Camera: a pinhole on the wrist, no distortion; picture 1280 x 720 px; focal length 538.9 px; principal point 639.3 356.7 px. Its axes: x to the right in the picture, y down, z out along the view. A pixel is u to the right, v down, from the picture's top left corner.
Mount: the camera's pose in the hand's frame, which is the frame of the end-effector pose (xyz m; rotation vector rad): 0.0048 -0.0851 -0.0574 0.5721 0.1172 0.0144
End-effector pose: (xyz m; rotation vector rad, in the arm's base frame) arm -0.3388 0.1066 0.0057 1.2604 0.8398 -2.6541
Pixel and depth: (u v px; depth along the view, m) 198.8 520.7 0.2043
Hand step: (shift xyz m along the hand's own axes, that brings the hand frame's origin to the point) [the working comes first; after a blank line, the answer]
In the camera's frame: -0.1670 0.0622 0.2043

-0.1365 -0.1507 0.1645
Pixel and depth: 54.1 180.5 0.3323
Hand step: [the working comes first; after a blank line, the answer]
In the camera's frame: -0.3608 -0.1086 0.3323

-0.3176 -0.3723 0.1995
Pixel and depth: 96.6 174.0 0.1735
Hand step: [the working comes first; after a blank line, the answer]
In the camera's frame: -0.1747 -0.0588 0.1735

-0.1500 -0.2362 0.0742
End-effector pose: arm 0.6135 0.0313 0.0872 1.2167 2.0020 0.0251
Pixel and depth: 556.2 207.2 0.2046
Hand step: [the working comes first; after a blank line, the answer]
In the camera's frame: -0.0315 -0.0568 0.2046

-0.0042 -0.2446 0.0860
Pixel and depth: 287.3 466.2 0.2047
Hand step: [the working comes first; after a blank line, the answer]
In the camera's frame: -0.1337 0.0416 0.2047

-0.1037 -0.1667 0.1501
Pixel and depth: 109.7 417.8 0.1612
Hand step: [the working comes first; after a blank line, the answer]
In the camera's frame: -0.1584 0.0183 0.1612

-0.1337 -0.1640 0.1039
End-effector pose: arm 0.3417 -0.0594 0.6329 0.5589 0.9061 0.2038
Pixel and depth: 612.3 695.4 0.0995
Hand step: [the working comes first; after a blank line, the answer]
In the camera's frame: -0.0050 0.0625 0.0995

0.0124 -0.0864 0.0600
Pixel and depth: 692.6 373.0 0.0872
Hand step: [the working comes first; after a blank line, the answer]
In the camera's frame: 0.0086 0.0026 0.0872

0.0234 -0.1295 0.0159
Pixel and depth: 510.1 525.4 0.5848
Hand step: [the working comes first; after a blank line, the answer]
In the camera's frame: -0.1402 0.1831 0.5848

-0.0639 -0.2530 0.5445
